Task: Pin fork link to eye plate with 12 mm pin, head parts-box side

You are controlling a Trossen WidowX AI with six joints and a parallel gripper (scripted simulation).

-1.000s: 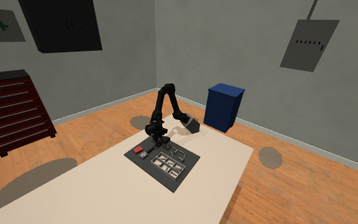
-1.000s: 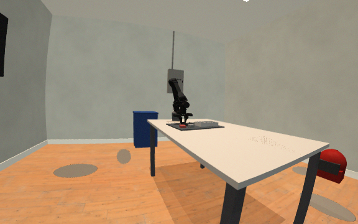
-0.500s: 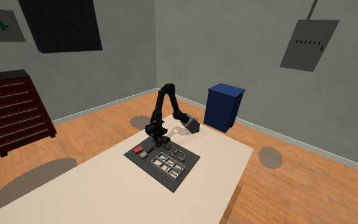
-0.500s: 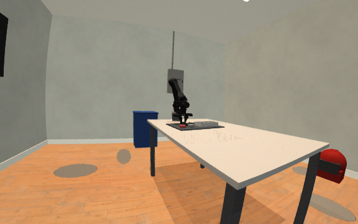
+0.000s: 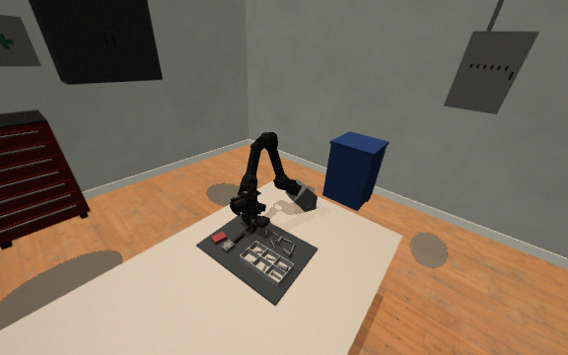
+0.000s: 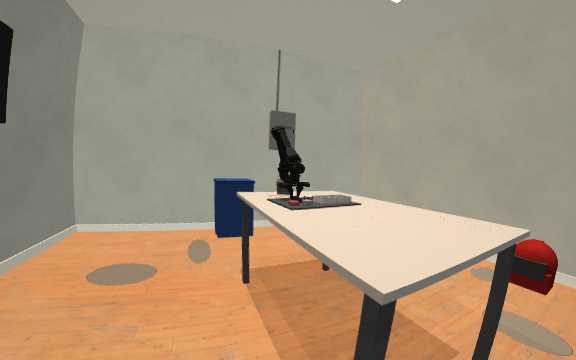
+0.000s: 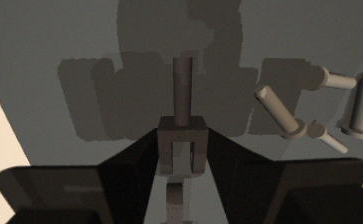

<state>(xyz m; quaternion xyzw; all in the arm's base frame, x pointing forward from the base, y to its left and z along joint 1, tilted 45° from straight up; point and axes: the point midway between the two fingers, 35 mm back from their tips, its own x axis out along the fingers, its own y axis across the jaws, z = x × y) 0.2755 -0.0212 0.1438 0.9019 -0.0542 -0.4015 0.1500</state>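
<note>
My gripper is now 30 mm above the fork link. Also, from my hand: eye plate 80 mm ahead, 30 mm below, 10 mm to the right; dark mat 90 mm to the left, 70 mm ahead, 50 mm below; grey block 160 mm ahead, 20 mm below, 10 mm to the right.
</note>
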